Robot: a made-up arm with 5 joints. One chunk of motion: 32 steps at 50 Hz.
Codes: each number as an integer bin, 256 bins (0 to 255) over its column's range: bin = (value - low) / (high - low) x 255, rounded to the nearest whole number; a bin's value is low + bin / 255 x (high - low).
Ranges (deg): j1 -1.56..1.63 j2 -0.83..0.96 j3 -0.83..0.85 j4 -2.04..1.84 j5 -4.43..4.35
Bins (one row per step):
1: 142 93 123 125 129
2: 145 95 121 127 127
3: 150 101 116 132 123
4: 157 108 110 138 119
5: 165 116 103 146 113
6: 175 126 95 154 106
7: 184 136 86 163 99
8: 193 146 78 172 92
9: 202 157 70 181 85
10: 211 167 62 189 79
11: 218 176 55 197 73
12: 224 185 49 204 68
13: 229 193 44 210 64
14: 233 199 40 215 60
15: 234 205 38 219 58
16: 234 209 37 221 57
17: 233 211 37 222 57
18: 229 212 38 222 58
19: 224 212 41 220 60
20: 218 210 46 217 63
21: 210 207 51 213 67
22: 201 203 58 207 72
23: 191 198 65 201 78
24: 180 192 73 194 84
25: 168 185 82 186 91
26: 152 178 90 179 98
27: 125 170 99 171 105
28: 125 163 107 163 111
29: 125 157 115 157 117
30: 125 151 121 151 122
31: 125 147 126 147 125
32: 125 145 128 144 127
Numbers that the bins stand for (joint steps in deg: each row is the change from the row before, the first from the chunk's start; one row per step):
1: 0.216 -0.177 -0.020 -0.138 0.012
2: 0.254 -0.163 -0.033 -0.108 -0.057
3: 0.316 -0.121 -0.066 -0.032 -0.195
4: 0.404 -0.072 -0.105 0.060 -0.333
5: 0.504 -0.016 -0.151 0.181 -0.539
6: 0.629 0.054 -0.204 0.303 -0.780
7: 0.742 0.125 -0.263 0.440 -1.021
8: 0.854 0.195 -0.316 0.577 -1.262
9: 0.967 0.272 -0.369 0.714 -1.503
10: 1.080 0.342 -0.422 0.836 -1.710
11: 1.167 0.405 -0.468 0.957 -1.917
12: 1.242 0.469 -0.507 1.064 -2.089
13: 1.305 0.525 -0.540 1.155 -2.226
14: 1.355 0.567 -0.566 1.231 -2.364
15: 1.367 0.609 -0.580 1.292 -2.433
16: 1.367 0.637 -0.586 1.323 -2.467
17: 1.355 0.651 -0.586 1.338 -2.467
18: 1.305 0.658 -0.580 1.338 -2.433
19: 1.242 0.658 -0.560 1.307 -2.364
20: 1.167 0.644 -0.527 1.262 -2.261
21: 1.067 0.623 -0.494 1.201 -2.123
22: 0.954 0.595 -0.448 1.110 -1.951
23: 0.829 0.560 -0.402 1.018 -1.744
24: 0.692 0.518 -0.349 0.912 -1.538
25: 0.542 0.469 -0.290 0.790 -1.297
26: 0.341 0.419 -0.237 0.684 -1.056
27: 0.004 0.363 -0.178 0.562 -0.815
28: 0.004 0.314 -0.125 0.440 -0.608
29: 0.004 0.272 -0.072 0.349 -0.402
30: 0.004 0.230 -0.033 0.258 -0.229
31: 0.004 0.202 0.000 0.197 -0.126
32: 0.004 0.188 0.013 0.151 -0.057

